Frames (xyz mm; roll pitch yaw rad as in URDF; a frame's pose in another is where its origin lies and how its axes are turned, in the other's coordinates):
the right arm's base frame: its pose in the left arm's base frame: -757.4 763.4 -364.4 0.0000 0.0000 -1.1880
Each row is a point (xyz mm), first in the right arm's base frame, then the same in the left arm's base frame.
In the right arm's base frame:
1: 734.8 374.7 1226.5
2: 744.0 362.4 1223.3
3: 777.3 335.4 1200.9
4: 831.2 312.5 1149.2
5: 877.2 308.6 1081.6
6: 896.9 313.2 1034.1
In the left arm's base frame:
1: -135.4 221.7 862.1
2: -143.3 208.6 858.9
3: -155.9 167.6 836.5
4: -157.1 109.1 784.8
5: -143.5 65.0 717.2
6: -131.9 48.4 669.7

